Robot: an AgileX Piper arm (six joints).
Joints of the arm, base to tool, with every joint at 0 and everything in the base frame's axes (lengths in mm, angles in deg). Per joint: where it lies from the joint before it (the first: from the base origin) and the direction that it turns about. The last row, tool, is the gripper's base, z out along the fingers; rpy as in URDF.
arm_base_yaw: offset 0 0 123 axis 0 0 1
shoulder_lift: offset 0 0 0 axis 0 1 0
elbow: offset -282.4 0 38.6 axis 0 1 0
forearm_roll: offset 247.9 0 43.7 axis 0.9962 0 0.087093
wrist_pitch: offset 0 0 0 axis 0 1 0
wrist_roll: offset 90.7 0 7.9 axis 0.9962 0 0.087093
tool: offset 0 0 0 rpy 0 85.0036 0
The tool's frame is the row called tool.
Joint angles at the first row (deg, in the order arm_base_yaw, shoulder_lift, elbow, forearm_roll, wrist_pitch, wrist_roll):
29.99, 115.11, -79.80, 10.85, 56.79, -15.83
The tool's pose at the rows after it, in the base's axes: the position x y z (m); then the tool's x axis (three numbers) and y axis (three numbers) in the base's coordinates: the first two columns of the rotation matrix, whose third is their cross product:
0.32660 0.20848 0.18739 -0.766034 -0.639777 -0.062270 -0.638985 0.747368 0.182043
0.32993 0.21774 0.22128 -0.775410 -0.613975 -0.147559 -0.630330 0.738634 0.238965
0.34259 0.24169 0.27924 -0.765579 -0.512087 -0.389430 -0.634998 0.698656 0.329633
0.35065 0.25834 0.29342 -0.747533 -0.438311 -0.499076 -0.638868 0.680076 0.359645
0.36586 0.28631 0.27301 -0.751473 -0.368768 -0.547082 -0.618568 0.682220 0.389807
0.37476 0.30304 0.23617 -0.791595 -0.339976 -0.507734 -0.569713 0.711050 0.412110
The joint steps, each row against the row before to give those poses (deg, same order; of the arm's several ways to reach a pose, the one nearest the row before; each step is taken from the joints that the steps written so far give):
0.00, -1.36, -3.20, 1.47, 6.30, 0.14
0.00, -1.89, -4.59, 4.30, 2.25, 0.01
0.50, -1.26, -9.32, 8.72, -3.28, -0.10
1.02, 1.10, -3.44, 3.66, -5.18, 0.00
2.05, 5.35, -2.95, 2.56, -7.17, 0.88
1.29, 5.14, -0.59, 0.13, -3.56, 2.54

